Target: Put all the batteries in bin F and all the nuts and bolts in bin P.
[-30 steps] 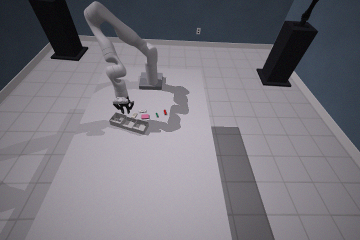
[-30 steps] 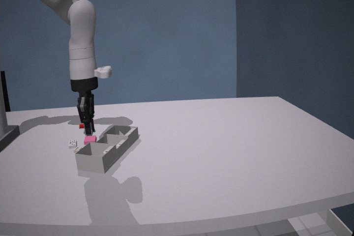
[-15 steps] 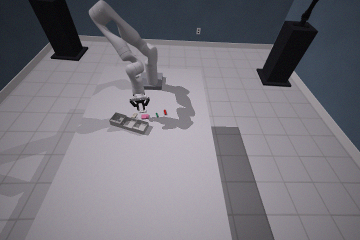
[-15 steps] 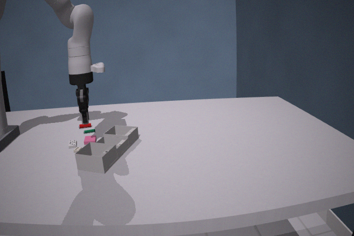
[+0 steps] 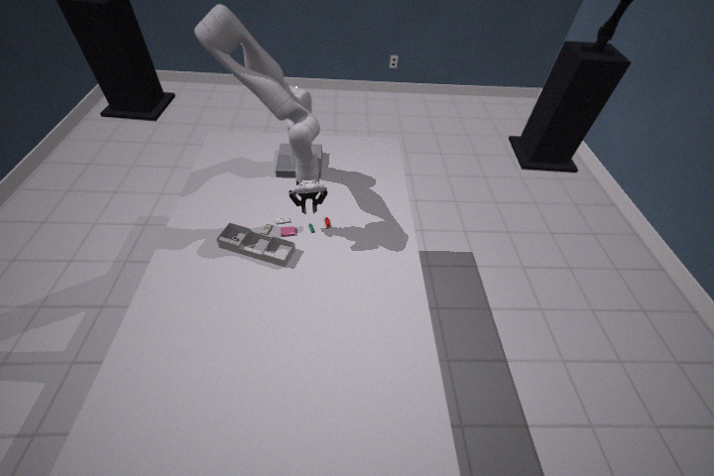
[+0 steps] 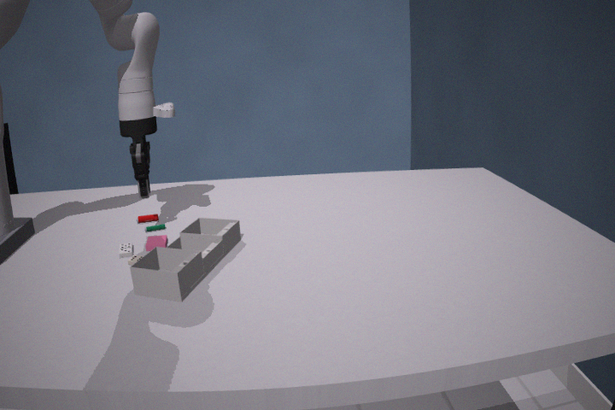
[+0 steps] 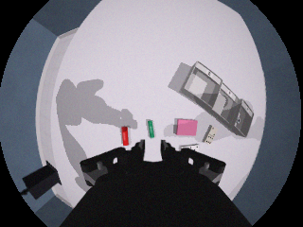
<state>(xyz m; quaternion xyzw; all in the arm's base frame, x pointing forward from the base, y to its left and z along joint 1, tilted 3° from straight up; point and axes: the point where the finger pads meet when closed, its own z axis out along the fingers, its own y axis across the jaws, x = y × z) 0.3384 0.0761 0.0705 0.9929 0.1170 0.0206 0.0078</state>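
My hand is 20 mm past the red battery, 60 mm to the right of it and 90 mm above it. Also, from my hand: pink block: 40 mm ahead, 80 mm to the right, 90 mm below; then green battery: 10 mm ahead, 10 mm to the left, 90 mm below; then cream domino-like tile: 30 mm ahead, 160 mm to the right, 90 mm below.
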